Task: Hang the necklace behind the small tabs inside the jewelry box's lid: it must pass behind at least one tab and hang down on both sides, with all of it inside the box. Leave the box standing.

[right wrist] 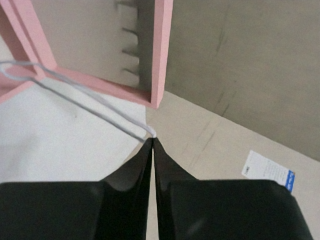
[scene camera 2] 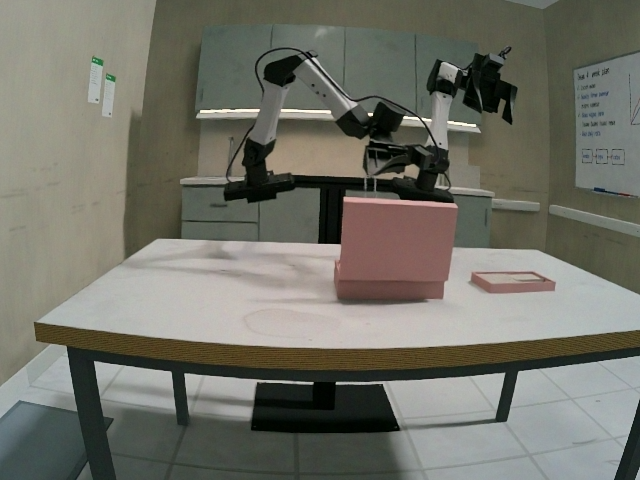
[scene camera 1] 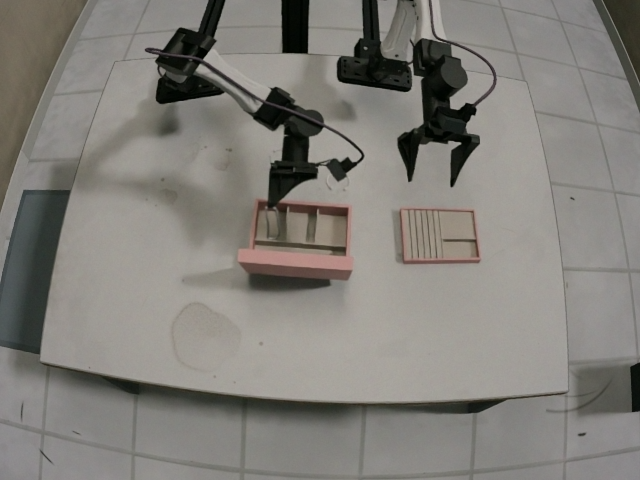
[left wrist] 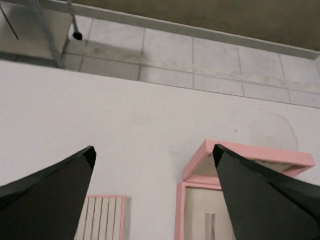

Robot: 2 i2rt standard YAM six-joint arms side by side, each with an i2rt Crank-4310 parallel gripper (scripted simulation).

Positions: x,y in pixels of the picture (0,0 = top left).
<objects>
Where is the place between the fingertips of my left gripper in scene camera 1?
431,184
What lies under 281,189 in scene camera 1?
My right gripper.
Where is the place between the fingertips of my left gripper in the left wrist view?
154,147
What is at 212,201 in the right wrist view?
My right gripper.
</objects>
